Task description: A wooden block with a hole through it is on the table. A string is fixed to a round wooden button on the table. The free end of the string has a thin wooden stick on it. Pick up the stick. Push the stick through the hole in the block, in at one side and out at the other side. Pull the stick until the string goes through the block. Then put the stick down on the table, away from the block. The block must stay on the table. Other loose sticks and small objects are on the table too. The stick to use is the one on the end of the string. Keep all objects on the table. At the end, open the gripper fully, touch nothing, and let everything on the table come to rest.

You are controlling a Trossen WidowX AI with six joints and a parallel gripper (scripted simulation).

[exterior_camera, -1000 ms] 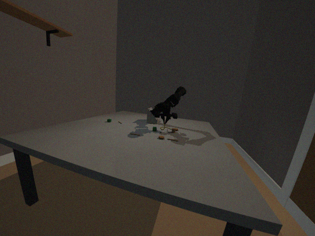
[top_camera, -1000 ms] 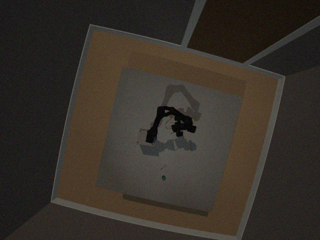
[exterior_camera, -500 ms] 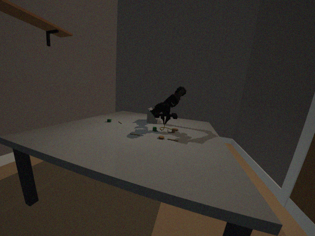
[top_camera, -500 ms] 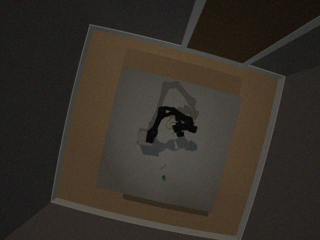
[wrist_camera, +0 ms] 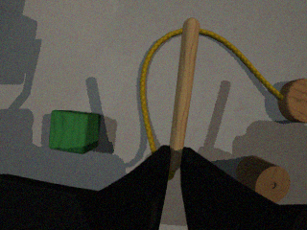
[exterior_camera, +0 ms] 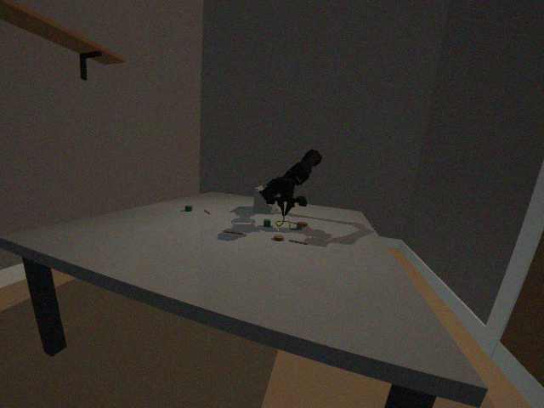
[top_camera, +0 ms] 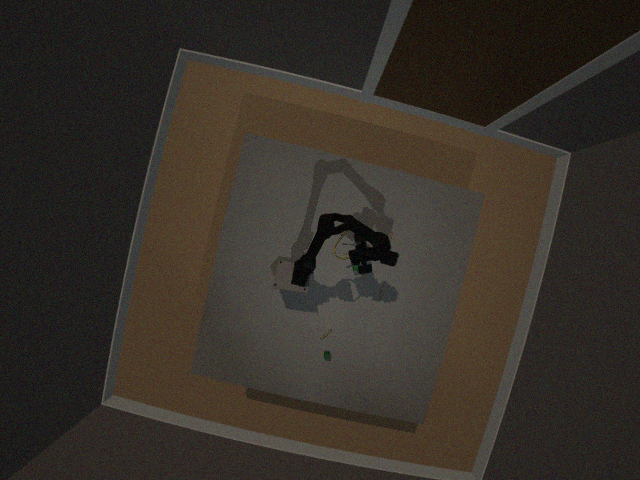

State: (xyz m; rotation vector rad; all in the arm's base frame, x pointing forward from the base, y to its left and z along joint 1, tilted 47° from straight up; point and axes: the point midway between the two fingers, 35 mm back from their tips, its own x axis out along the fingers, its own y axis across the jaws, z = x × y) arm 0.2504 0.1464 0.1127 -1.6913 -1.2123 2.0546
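My gripper tip is 170 mm short of the wooden disc, 20 mm to the right of it and 50 mm above it. Round my gripper tip: green cube (20 mm ahead, 80 mm to the right, 40 mm below); thin wooden stick (10 mm behind, 10 mm above).
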